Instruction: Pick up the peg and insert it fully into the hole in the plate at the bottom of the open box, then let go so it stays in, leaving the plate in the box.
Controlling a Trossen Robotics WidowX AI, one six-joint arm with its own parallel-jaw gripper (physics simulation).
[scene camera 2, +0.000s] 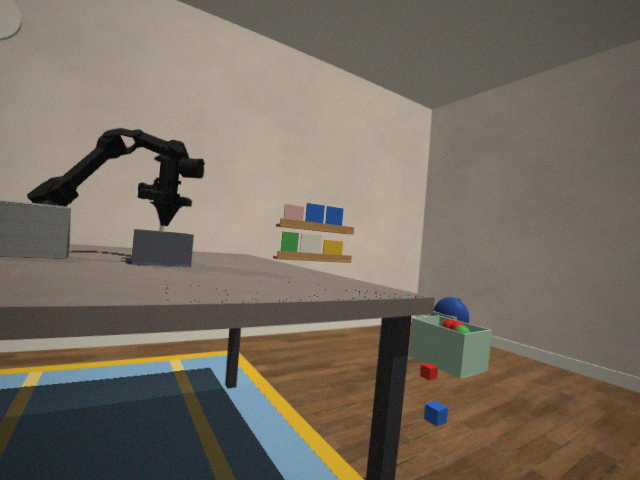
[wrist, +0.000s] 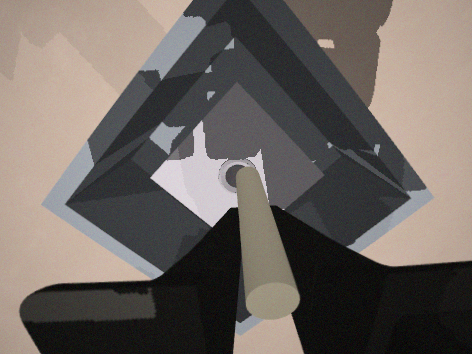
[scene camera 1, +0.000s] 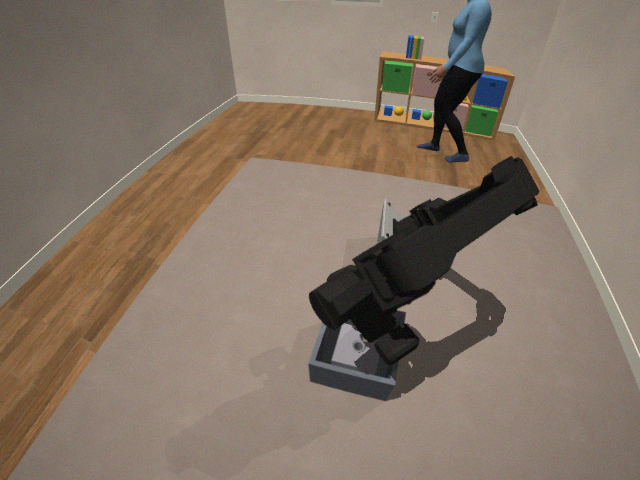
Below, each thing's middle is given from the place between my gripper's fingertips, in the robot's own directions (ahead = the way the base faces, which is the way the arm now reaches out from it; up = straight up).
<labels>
My hand is 10 mm to the left of the grey box (scene camera 1: 379, 386) and 70 mm above it. The rest, counted from my hand: grey plate (scene camera 1: 351, 352): 10 mm to the right, 80 mm below; pale peg (wrist: 271, 293): 10 mm to the left, 10 mm above.
</labels>
